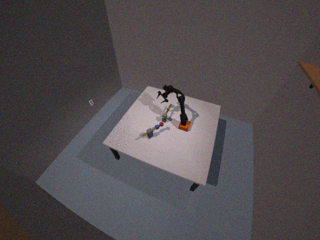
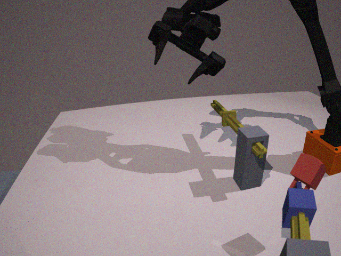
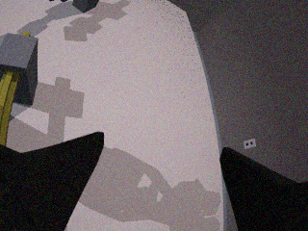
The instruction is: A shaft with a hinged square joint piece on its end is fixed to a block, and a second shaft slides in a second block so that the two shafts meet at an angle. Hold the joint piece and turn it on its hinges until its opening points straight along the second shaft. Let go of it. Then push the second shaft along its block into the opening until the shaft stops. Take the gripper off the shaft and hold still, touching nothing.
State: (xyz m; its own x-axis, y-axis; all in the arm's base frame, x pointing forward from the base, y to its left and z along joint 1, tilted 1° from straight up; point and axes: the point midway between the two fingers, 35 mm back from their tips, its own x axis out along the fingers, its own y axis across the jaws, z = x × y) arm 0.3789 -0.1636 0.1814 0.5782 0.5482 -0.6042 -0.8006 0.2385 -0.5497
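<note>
Right now the red joint piece is 14 cm behind my gripper tip, 30 cm to the left of it and 10 cm below it.
</note>
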